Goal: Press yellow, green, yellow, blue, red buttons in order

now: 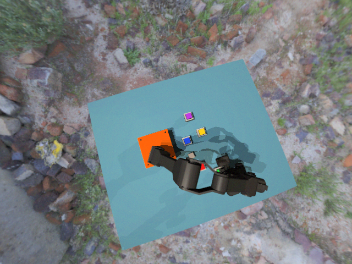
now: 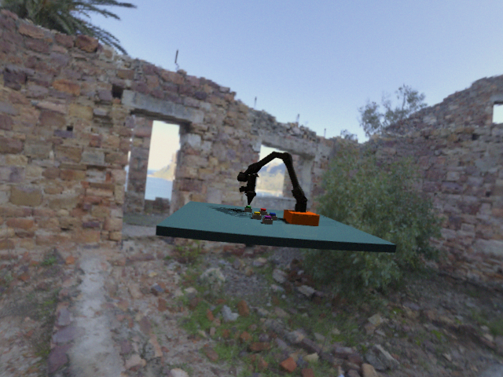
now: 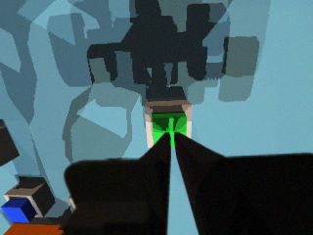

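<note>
Right now my gripper tip is 20 mm above the green button. The rest, counted from my gripper tip: red button (110 mm behind, 40 mm to the left, 20 mm below); then yellow button (70 mm behind, 240 mm to the left, 20 mm below); then block (150 mm behind, 110 mm to the left, 40 mm below).
</note>
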